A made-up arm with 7 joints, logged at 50 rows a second.
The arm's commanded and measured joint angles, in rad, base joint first. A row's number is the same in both.
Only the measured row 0 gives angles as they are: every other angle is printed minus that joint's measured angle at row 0.
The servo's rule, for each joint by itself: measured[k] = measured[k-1] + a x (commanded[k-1-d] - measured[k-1]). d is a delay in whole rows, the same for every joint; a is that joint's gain. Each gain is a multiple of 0.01, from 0.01 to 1. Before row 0 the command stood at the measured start. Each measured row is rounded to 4 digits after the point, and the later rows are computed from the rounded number. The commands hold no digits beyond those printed.
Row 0, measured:
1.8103, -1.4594, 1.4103, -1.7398, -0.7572, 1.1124, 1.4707
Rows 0 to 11, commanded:
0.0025, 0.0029, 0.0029, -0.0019, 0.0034, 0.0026, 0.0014
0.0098, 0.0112, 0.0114, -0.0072, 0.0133, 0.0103, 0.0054
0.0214, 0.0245, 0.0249, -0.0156, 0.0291, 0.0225, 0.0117
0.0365, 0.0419, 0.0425, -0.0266, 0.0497, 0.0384, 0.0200
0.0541, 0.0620, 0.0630, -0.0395, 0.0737, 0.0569, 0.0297
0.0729, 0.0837, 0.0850, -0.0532, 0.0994, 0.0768, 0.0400
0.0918, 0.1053, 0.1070, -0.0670, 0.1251, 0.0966, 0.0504
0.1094, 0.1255, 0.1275, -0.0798, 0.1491, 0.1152, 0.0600
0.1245, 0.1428, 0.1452, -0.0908, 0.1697, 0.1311, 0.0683
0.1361, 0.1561, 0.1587, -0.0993, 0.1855, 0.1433, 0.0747
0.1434, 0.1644, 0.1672, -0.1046, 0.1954, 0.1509, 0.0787
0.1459, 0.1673, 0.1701, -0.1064, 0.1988, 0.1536, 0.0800
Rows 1 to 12, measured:
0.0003, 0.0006, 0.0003, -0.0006, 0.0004, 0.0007, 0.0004
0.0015, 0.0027, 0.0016, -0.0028, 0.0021, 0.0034, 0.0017
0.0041, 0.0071, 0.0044, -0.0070, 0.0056, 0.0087, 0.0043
0.0083, 0.0141, 0.0090, -0.0135, 0.0113, 0.0170, 0.0084
0.0143, 0.0237, 0.0155, -0.0221, 0.0194, 0.0282, 0.0139
0.0219, 0.0357, 0.0238, -0.0324, 0.0298, 0.0418, 0.0207
0.0310, 0.0496, 0.0338, -0.0438, 0.0422, 0.0571, 0.0284
0.0412, 0.0648, 0.0450, -0.0557, 0.0561, 0.0734, 0.0366
0.0520, 0.0804, 0.0570, -0.0673, 0.0709, 0.0896, 0.0448
0.0629, 0.0955, 0.0692, -0.0779, 0.0858, 0.1046, 0.0526
0.0734, 0.1093, 0.0810, -0.0867, 0.1000, 0.1176, 0.0594
0.0828, 0.1209, 0.0917, -0.0932, 0.1128, 0.1277, 0.0648
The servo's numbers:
d 0
a 0.13 0.20 0.12 0.33 0.13 0.28 0.26

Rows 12 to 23, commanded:
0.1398, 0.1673, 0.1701, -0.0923, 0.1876, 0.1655, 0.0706
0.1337, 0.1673, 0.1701, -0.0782, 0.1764, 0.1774, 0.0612
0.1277, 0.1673, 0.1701, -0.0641, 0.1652, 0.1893, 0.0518
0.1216, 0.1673, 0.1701, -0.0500, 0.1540, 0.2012, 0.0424
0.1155, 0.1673, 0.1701, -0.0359, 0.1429, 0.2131, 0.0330
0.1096, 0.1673, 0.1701, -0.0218, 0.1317, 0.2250, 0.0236
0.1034, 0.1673, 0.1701, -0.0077, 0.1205, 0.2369, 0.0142
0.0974, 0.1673, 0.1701, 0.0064, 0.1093, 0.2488, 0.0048
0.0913, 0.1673, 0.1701, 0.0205, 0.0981, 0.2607, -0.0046
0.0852, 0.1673, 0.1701, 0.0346, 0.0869, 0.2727, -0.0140
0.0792, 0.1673, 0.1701, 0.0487, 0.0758, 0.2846, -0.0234
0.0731, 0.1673, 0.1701, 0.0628, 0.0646, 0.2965, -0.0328
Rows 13 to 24, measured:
0.0902, 0.1302, 0.1011, -0.0929, 0.1225, 0.1383, 0.0663
0.0959, 0.1376, 0.1094, -0.0880, 0.1295, 0.1492, 0.0650
0.1000, 0.1435, 0.1167, -0.0801, 0.1341, 0.1604, 0.0616
0.1028, 0.1483, 0.1231, -0.0702, 0.1367, 0.1718, 0.0566
0.1045, 0.1521, 0.1287, -0.0589, 0.1375, 0.1834, 0.0505
0.1052, 0.1551, 0.1337, -0.0467, 0.1367, 0.1950, 0.0435
0.1050, 0.1575, 0.1381, -0.0338, 0.1346, 0.2067, 0.0359
0.1040, 0.1595, 0.1419, -0.0205, 0.1313, 0.2185, 0.0278
0.1023, 0.1611, 0.1453, -0.0070, 0.1270, 0.2303, 0.0194
0.1001, 0.1623, 0.1483, 0.0067, 0.1218, 0.2422, 0.0107
0.0974, 0.1633, 0.1509, 0.0206, 0.1158, 0.2541, 0.0018
0.0942, 0.1641, 0.1532, 0.0345, 0.1091, 0.2660, -0.0072

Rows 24 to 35, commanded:
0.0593, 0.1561, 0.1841, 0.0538, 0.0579, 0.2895, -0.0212
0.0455, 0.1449, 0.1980, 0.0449, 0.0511, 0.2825, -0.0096
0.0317, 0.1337, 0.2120, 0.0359, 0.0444, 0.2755, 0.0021
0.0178, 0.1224, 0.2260, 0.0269, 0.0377, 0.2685, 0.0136
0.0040, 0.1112, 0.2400, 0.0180, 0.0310, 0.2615, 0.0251
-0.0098, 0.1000, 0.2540, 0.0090, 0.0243, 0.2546, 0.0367
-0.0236, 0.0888, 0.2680, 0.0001, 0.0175, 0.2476, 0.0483
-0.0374, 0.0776, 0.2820, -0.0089, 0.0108, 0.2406, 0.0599
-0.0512, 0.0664, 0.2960, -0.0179, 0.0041, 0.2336, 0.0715
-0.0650, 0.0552, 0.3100, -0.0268, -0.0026, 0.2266, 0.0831
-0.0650, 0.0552, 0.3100, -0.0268, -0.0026, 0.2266, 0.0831
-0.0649, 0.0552, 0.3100, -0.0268, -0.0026, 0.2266, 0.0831
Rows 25 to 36, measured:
0.0897, 0.1625, 0.1569, 0.0409, 0.1024, 0.2726, -0.0108
0.0840, 0.1590, 0.1618, 0.0422, 0.0957, 0.2754, -0.0105
0.0772, 0.1539, 0.1678, 0.0401, 0.0890, 0.2754, -0.0072
0.0695, 0.1476, 0.1748, 0.0357, 0.0823, 0.2735, -0.0018
0.0610, 0.1403, 0.1826, 0.0299, 0.0756, 0.2701, 0.0052
0.0518, 0.1322, 0.1912, 0.0230, 0.0689, 0.2658, 0.0134
0.0420, 0.1235, 0.2004, 0.0154, 0.0622, 0.2607, 0.0225
0.0317, 0.1143, 0.2102, 0.0074, 0.0555, 0.2551, 0.0322
0.0209, 0.1047, 0.2205, -0.0009, 0.0488, 0.2491, 0.0424
0.0097, 0.0948, 0.2312, -0.0094, 0.0421, 0.2428, 0.0530
0.0000, 0.0869, 0.2407, -0.0151, 0.0363, 0.2383, 0.0608
-0.0084, 0.0806, 0.2490, -0.0190, 0.0312, 0.2350, 0.0666

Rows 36 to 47, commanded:
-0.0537, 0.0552, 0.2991, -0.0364, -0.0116, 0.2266, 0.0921
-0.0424, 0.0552, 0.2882, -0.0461, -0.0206, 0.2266, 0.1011
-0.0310, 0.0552, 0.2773, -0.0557, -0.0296, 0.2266, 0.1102
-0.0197, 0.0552, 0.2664, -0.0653, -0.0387, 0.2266, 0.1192
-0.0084, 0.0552, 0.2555, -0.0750, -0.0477, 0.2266, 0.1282
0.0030, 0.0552, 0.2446, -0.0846, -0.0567, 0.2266, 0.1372
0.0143, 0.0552, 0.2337, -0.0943, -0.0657, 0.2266, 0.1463
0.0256, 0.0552, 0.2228, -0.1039, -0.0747, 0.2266, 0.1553
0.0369, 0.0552, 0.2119, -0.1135, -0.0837, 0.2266, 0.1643
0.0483, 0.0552, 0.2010, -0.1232, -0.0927, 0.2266, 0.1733
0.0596, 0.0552, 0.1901, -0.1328, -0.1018, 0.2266, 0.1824
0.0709, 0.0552, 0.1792, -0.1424, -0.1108, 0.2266, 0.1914
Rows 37 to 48, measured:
-0.0143, 0.0755, 0.2550, -0.0247, 0.0256, 0.2326, 0.0732
-0.0180, 0.0714, 0.2590, -0.0318, 0.0196, 0.2309, 0.0805
-0.0197, 0.0682, 0.2612, -0.0397, 0.0132, 0.2297, 0.0882
-0.0197, 0.0656, 0.2618, -0.0481, 0.0065, 0.2288, 0.0963
-0.0182, 0.0635, 0.2610, -0.0570, -0.0005, 0.2282, 0.1046
-0.0154, 0.0618, 0.2590, -0.0661, -0.0078, 0.2278, 0.1131
-0.0115, 0.0605, 0.2560, -0.0754, -0.0153, 0.2275, 0.1217
-0.0067, 0.0594, 0.2520, -0.0848, -0.0230, 0.2272, 0.1304
-0.0010, 0.0586, 0.2472, -0.0943, -0.0309, 0.2270, 0.1392
0.0054, 0.0579, 0.2417, -0.1038, -0.0389, 0.2269, 0.1481
0.0124, 0.0574, 0.2355, -0.1134, -0.0471, 0.2268, 0.1570
0.0200, 0.0570, 0.2287, -0.1230, -0.0554, 0.2267, 0.1659

